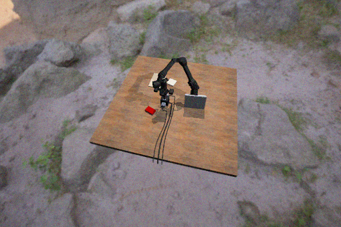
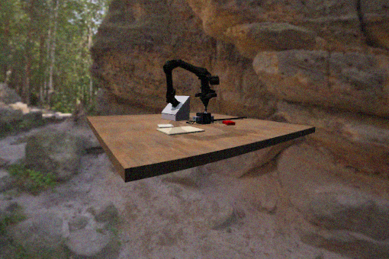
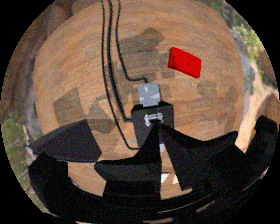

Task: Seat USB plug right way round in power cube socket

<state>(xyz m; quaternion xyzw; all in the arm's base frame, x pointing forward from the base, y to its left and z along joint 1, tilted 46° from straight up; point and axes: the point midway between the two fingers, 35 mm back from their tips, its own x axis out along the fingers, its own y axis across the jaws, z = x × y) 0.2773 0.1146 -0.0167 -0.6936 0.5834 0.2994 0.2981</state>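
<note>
Right now my gripper tip is 2 cm above the usb plug. The rest, counted from my gripper tip: cream sheet: 31 cm to the right, 18 cm ahead, 11 cm below; then red block: 12 cm to the left, 11 cm below, 11 cm ahead; then usb socket: 5 cm below.
</note>
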